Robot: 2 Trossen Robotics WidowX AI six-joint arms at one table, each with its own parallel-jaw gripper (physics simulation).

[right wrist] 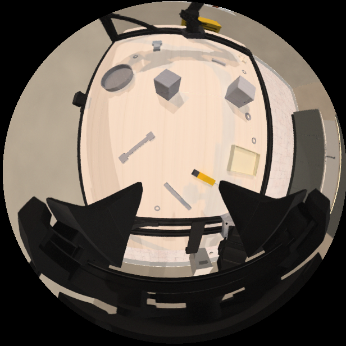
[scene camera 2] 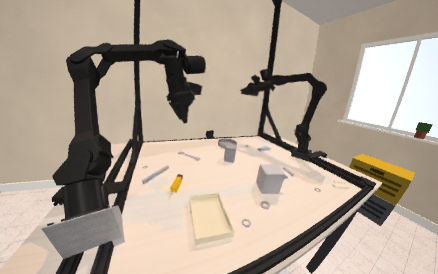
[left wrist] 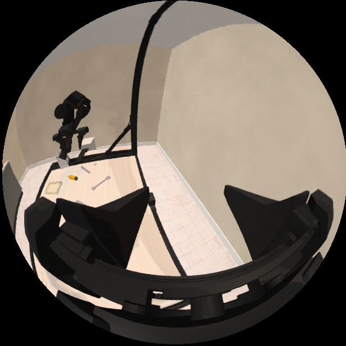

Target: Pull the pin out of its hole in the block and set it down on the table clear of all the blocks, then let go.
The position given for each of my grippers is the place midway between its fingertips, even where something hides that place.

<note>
In view: my left gripper [left wrist: 187, 190], my right gripper [scene camera 2: 182, 121] and a shallow tray [scene camera 2: 210, 220].
The shallow tray is seen too in the right wrist view [right wrist: 245, 161]. My right gripper is seen too in the right wrist view [right wrist: 181, 185].
</note>
